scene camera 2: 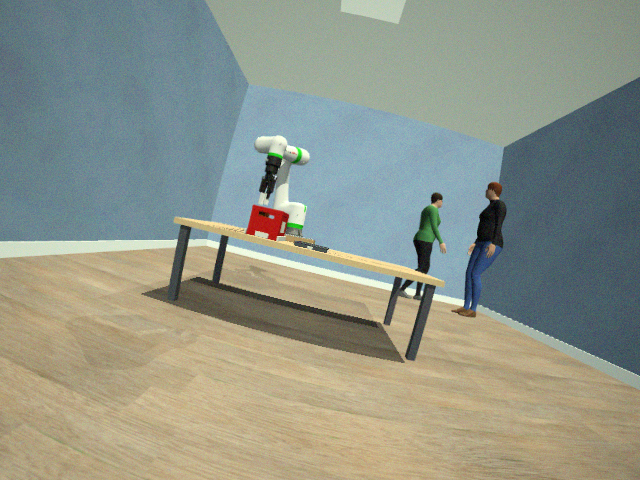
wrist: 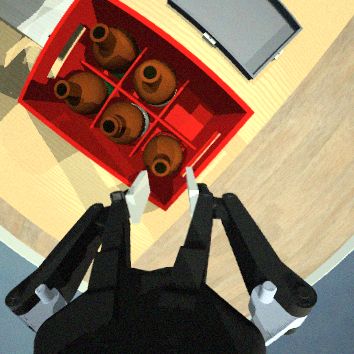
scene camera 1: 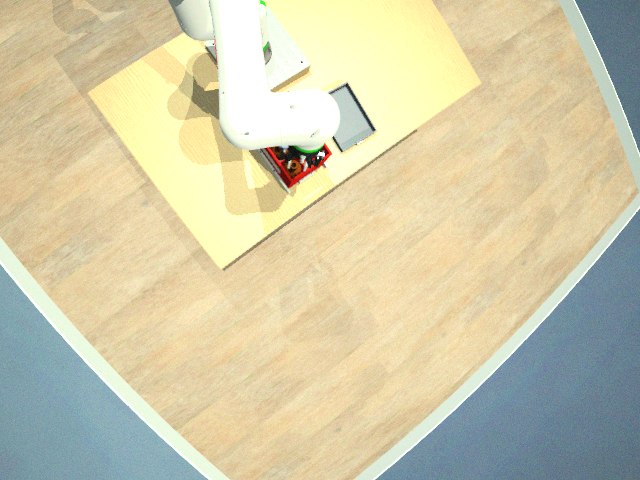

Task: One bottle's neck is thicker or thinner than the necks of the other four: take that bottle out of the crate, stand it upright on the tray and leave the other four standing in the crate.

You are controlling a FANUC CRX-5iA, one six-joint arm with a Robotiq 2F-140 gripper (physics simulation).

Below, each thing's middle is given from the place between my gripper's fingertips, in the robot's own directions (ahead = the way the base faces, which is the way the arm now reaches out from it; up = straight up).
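So you can picture the grey tray (scene camera 1: 355, 125), my gripper is 34 cm to the right of it, 9 cm beyond it and 18 cm above it.
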